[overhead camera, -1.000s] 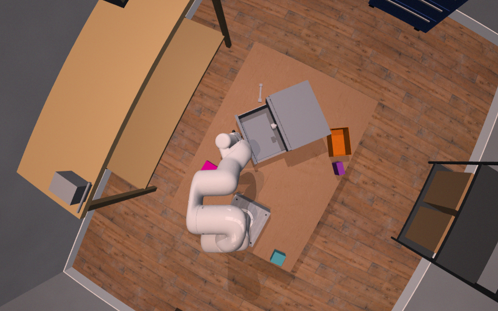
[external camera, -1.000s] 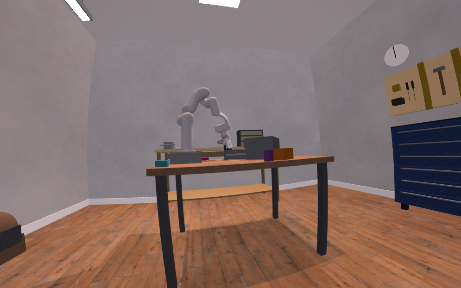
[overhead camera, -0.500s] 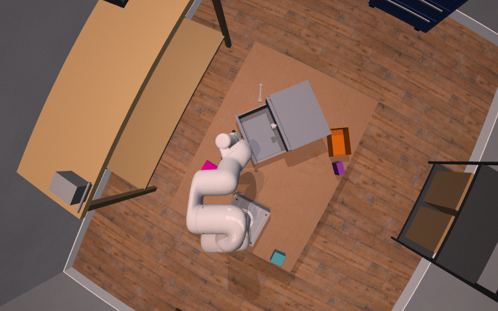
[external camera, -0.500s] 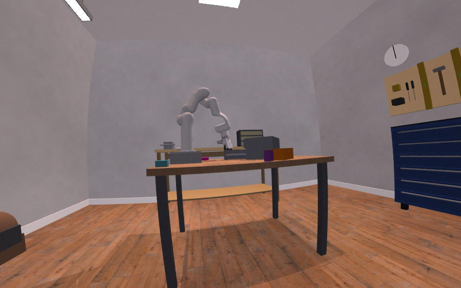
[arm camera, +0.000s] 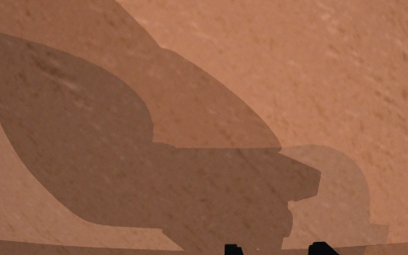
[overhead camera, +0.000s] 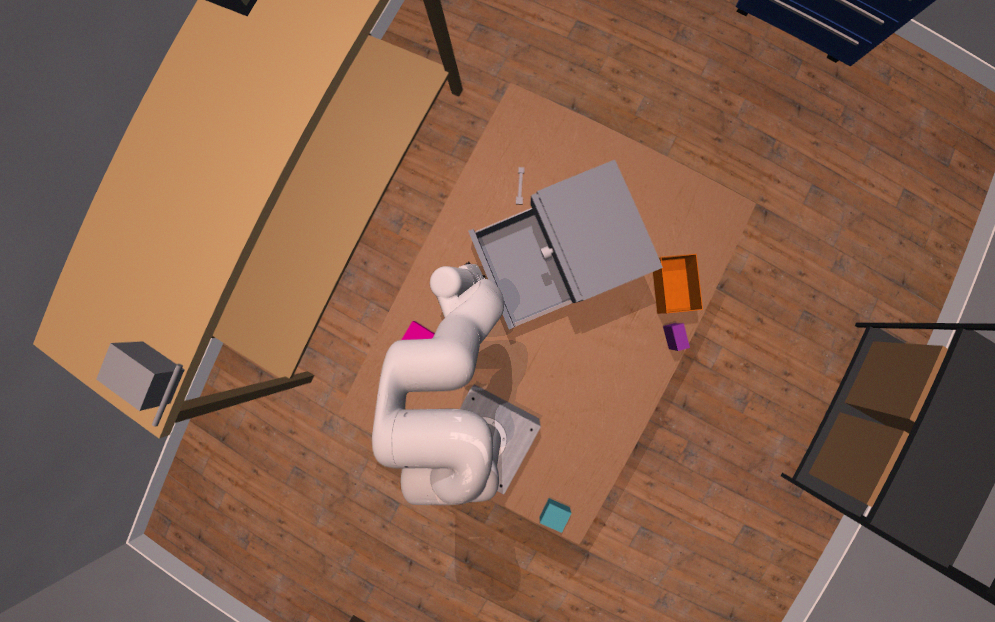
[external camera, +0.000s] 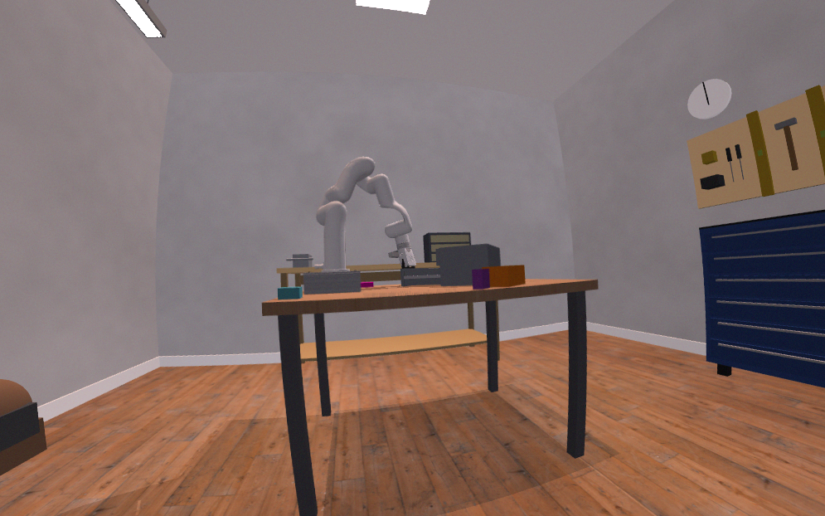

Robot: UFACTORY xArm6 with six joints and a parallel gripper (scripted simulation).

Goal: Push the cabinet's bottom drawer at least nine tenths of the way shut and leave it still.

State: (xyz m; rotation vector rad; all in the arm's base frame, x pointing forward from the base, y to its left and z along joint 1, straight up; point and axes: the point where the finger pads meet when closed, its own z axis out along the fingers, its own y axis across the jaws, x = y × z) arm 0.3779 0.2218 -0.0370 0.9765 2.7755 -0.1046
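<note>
Right now my hand is 10 cm short of the bottom drawer, 8 cm to the left of it and 2 cm above it. Round my hand: magenta block 26 cm behind, 9 cm to the left, 4 cm below; then white bar 33 cm ahead, 5 cm to the left, 5 cm below; then grey cabinet 19 cm ahead, 15 cm to the right, 2 cm above.
</note>
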